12 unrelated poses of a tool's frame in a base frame.
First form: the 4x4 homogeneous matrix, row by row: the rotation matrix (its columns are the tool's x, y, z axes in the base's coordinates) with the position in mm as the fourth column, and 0 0 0 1 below. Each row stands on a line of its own.
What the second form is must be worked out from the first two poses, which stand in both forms.
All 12 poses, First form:
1:
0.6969 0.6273 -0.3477 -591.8
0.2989 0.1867 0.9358 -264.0
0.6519 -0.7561 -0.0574 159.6
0 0 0 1
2:
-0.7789 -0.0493 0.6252 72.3
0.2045 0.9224 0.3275 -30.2
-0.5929 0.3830 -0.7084 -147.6
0 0 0 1
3:
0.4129 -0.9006 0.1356 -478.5
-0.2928 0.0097 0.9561 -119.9
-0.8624 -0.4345 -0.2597 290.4
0 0 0 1
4:
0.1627 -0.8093 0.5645 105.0
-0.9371 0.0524 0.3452 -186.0
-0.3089 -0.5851 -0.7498 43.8
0 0 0 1
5:
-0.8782 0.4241 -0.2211 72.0
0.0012 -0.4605 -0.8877 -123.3
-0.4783 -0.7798 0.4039 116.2
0 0 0 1
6:
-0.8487 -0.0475 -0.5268 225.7
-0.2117 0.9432 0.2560 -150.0
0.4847 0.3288 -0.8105 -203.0
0 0 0 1
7:
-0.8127 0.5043 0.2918 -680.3
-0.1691 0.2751 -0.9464 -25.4
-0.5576 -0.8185 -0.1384 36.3
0 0 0 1
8:
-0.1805 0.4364 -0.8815 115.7
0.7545 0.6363 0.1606 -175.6
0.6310 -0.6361 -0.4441 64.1
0 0 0 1
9:
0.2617 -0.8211 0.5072 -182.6
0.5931 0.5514 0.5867 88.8
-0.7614 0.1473 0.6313 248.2
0 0 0 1
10:
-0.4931 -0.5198 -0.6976 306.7
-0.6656 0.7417 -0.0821 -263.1
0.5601 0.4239 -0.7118 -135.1
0 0 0 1
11:
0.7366 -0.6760 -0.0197 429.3
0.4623 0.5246 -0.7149 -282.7
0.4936 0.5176 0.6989 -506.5
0 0 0 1
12:
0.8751 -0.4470 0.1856 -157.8
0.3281 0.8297 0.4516 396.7
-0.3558 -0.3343 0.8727 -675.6
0 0 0 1
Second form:
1: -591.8 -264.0 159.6 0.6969 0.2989 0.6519 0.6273 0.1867 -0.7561
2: 72.3 -30.2 -147.6 -0.7789 0.2045 -0.5929 -0.0493 0.9224 0.3830
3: -478.5 -119.9 290.4 0.4129 -0.2928 -0.8624 -0.9006 0.0097 -0.4345
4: 105.0 -186.0 43.8 0.1627 -0.9371 -0.3089 -0.8093 0.0524 -0.5851
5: 72.0 -123.3 116.2 -0.8782 0.0012 -0.4783 0.4241 -0.4605 -0.7798
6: 225.7 -150.0 -203.0 -0.8487 -0.2117 0.4847 -0.0475 0.9432 0.3288
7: -680.3 -25.4 36.3 -0.8127 -0.1691 -0.5576 0.5043 0.2751 -0.8185
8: 115.7 -175.6 64.1 -0.1805 0.7545 0.6310 0.4364 0.6363 -0.6361
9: -182.6 88.8 248.2 0.2617 0.5931 -0.7614 -0.8211 0.5514 0.1473
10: 306.7 -263.1 -135.1 -0.4931 -0.6656 0.5601 -0.5198 0.7417 0.4239
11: 429.3 -282.7 -506.5 0.7366 0.4623 0.4936 -0.6760 0.5246 0.5176
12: -157.8 396.7 -675.6 0.8751 0.3281 -0.3558 -0.4470 0.8297 -0.3343
